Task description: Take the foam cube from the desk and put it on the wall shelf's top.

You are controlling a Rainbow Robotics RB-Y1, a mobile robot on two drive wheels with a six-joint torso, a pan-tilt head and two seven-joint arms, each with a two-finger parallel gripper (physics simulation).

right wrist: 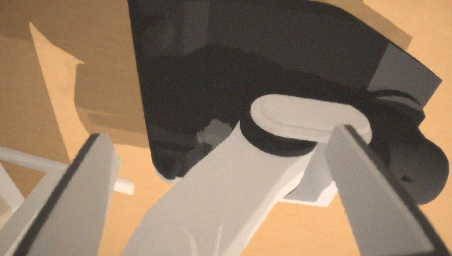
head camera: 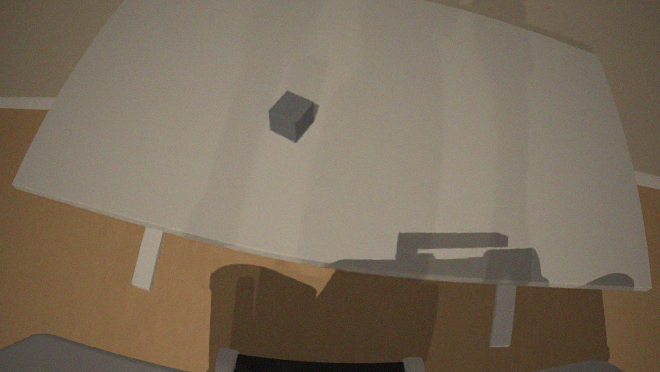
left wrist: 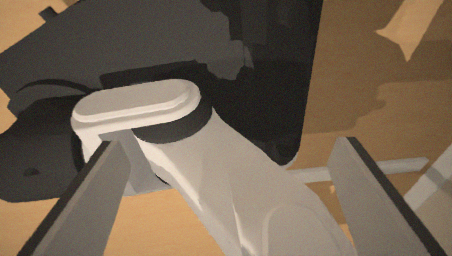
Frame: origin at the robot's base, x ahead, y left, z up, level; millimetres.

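Seen in the pictures: left gripper, between the fingertips: [left wrist: 227, 152]; right gripper, between the fingertips: [right wrist: 223, 143].
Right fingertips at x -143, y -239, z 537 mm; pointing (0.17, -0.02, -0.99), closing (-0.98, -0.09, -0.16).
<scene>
A point is followed by its place in that frame.
The foam cube [head camera: 291, 116] {y 66, x 398, z 778 mm} is dark grey and sits on the white desk [head camera: 380, 150] {y -86, x 376, z 722 mm}, left of the middle in the head camera view. My left gripper [left wrist: 227, 152] {y 209, x -148, z 536 mm} is open and empty; its two fingers stand wide apart in the left wrist view, above the floor beside my base. My right gripper [right wrist: 223, 143] {y -239, x -143, z 537 mm} is also open and empty in the right wrist view, on the other side of my base. Neither gripper shows in the head camera view, and both are away from the cube. The wall shelf does not show in any view.
The desk's near edge runs across in front of my body. Two white desk feet [head camera: 148, 259] [head camera: 503, 315] stick out below it over the wooden floor [head camera: 70, 250] {y 1020, x 373, z 2 mm}. The wall [head camera: 45, 45] {y 1278, x 1109, z 459 mm} stands behind the desk. Shadows of my arms fall on the desk's front right.
</scene>
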